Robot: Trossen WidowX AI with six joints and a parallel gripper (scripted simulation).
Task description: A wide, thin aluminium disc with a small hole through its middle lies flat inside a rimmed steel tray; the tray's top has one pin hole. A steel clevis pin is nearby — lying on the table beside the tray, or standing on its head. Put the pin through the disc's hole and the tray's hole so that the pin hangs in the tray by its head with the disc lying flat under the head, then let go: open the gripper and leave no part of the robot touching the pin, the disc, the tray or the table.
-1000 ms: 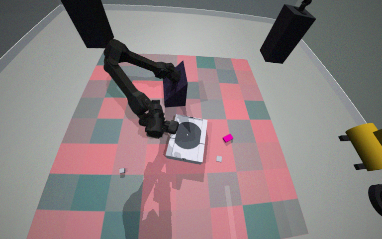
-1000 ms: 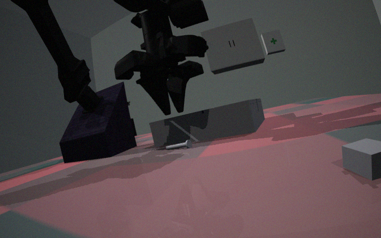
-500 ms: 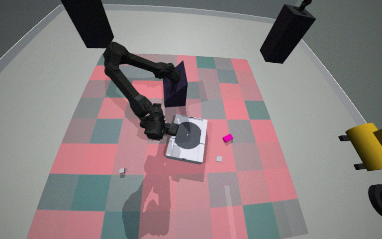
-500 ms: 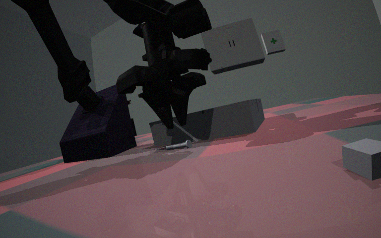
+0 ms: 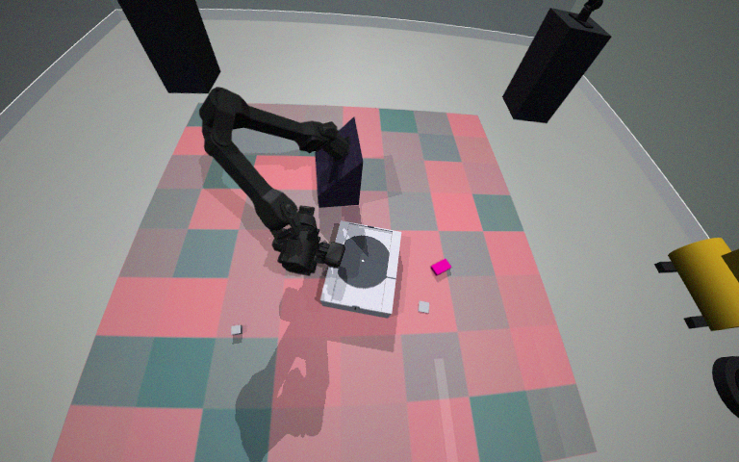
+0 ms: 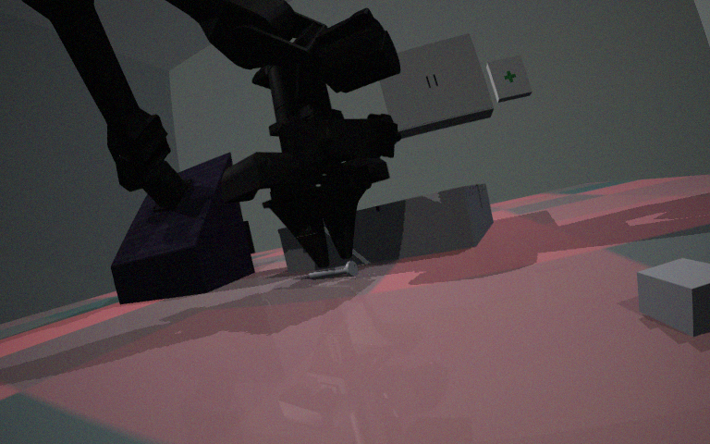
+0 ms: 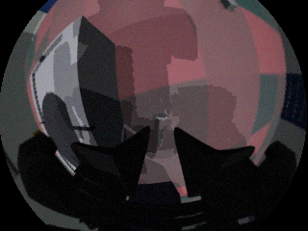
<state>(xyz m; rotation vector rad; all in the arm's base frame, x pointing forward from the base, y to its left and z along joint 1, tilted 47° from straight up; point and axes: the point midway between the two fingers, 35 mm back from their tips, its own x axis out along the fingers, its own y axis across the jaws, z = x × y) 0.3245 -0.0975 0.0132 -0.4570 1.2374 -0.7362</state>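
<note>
My gripper tip is now 10 mm past the steel clevis pin and 10 mm above it. The rest, counted from my gripper tip: dark aluminium disc (150 mm to the left, 40 mm above, 20 mm ahead); then grey cube (200 mm ahead, 180 mm to the right, 10 mm below); then steel tray (150 mm to the left, 30 mm ahead, 30 mm above).
</note>
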